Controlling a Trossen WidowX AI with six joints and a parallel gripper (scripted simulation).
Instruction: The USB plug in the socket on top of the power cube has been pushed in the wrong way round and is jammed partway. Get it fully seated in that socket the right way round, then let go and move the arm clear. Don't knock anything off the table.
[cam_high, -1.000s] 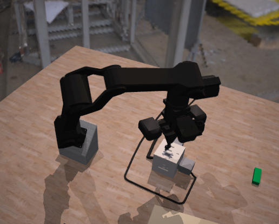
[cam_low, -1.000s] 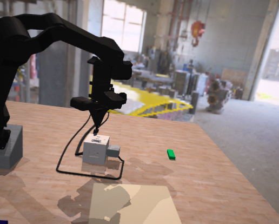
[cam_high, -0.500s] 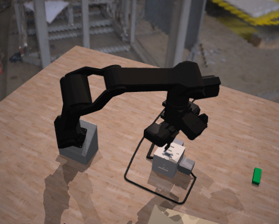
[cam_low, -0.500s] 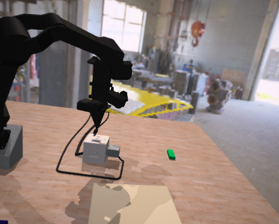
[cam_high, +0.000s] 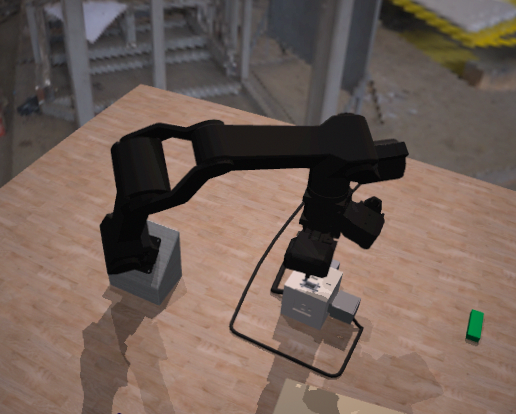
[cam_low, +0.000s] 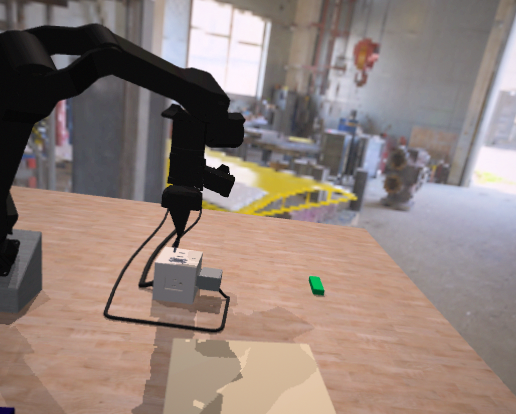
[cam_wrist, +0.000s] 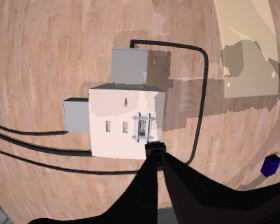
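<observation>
Now: gripper tip 2 cm above the black USB plug. The rest, counted from my gripper tip: USB socket 1 cm to the left, 7 cm below; pale mat 13 cm ahead, 21 cm to the right, 13 cm below; green block 30 cm ahead, 9 cm to the left, 13 cm below.
</observation>
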